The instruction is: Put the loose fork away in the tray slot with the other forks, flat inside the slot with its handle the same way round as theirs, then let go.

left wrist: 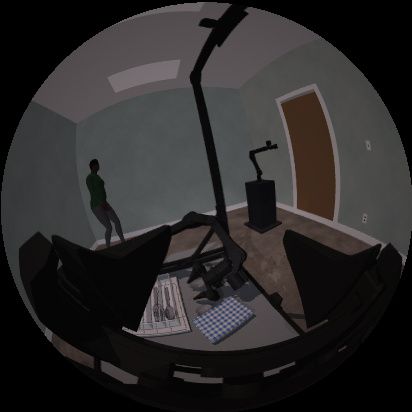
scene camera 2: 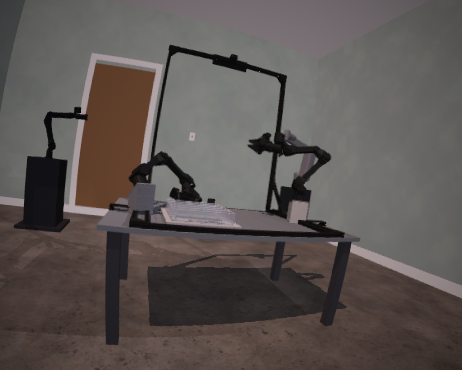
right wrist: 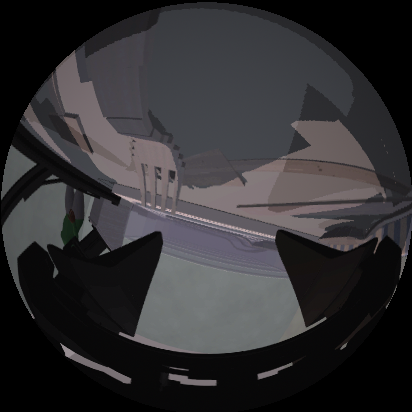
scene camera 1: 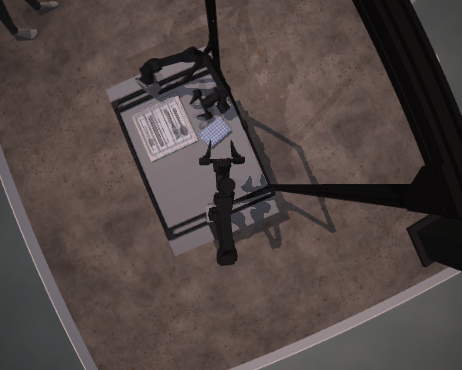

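Observation:
The loose fork (right wrist: 155,155) lies on the table in the right wrist view, tines toward the tray; in scene camera 1 I cannot make it out near the right gripper. The tray (scene camera 1: 175,150) (left wrist: 181,310) (right wrist: 200,242) holds cutlery in long slots. Forks (left wrist: 157,311) lie in one slot, tines toward the bottom of the left wrist view, beside spoons (left wrist: 169,313). My right gripper (scene camera 1: 196,105) (left wrist: 189,290) (right wrist: 220,237) is open and empty, low over the table beside the tray. My left gripper (scene camera 1: 220,143) (scene camera 2: 251,143) is open and empty, high above the table.
A blue-checked cloth (scene camera 1: 215,131) (left wrist: 223,320) lies beside the tray, close to the right gripper. A small pale round thing (left wrist: 203,309) shows by the cloth's edge. A grey box (scene camera 2: 142,196) stands at the table's left end. Black frame rails (scene camera 2: 225,231) run along the table's edges.

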